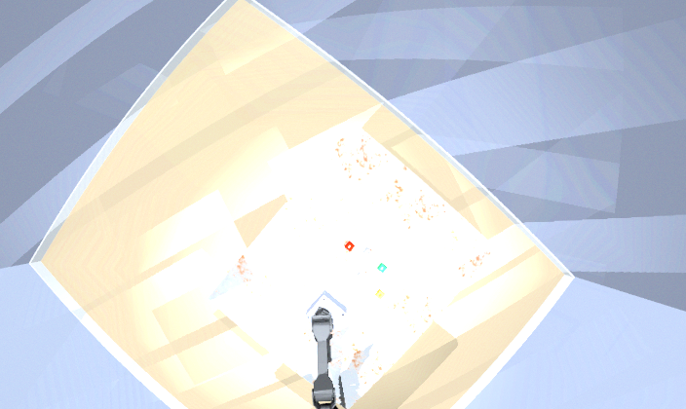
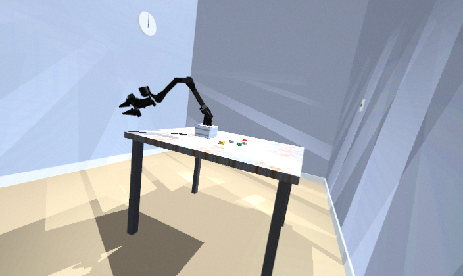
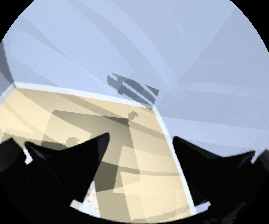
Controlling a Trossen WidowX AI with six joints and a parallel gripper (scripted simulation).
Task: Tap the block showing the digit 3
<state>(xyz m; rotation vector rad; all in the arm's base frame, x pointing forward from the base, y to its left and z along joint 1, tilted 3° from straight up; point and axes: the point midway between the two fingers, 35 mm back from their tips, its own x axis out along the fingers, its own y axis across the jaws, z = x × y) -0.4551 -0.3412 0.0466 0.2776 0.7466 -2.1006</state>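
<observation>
The red block lies 790 mm ahead of my gripper tip, 410 mm to the left of it and 120 mm below it. Round my gripper tip: grey block: 710 mm ahead, 290 mm to the left, 120 mm below; yellow block: 670 mm ahead, 170 mm to the left, 120 mm below; green block: 780 mm ahead, 230 mm to the left, 120 mm below.
</observation>
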